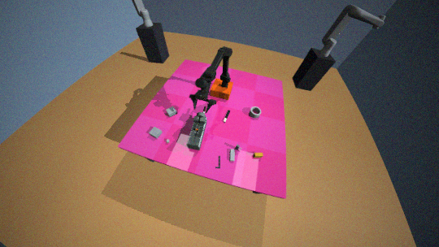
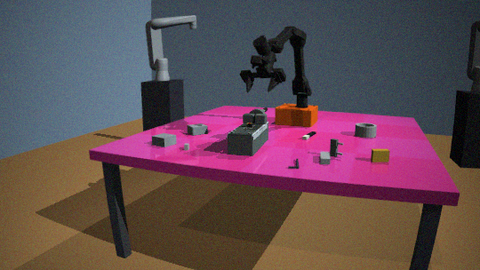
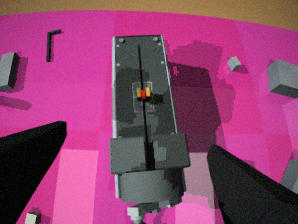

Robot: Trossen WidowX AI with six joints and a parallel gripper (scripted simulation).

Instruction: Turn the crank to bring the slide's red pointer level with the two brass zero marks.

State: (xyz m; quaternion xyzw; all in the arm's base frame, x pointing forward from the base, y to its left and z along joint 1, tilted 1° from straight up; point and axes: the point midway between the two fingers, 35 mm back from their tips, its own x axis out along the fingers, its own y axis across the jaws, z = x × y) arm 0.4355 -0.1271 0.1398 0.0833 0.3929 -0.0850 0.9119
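The dark crank handle lies 90 mm behind my gripper tip, 10 mm to the left of it and 90 mm below it. Also, from my gripper tip: small cube (190 mm ahead, 230 mm to the right, 190 mm below); black-and-white stick (130 mm behind, 190 mm to the left, 190 mm below); red pointer (90 mm ahead, 10 mm to the right, 120 mm below).
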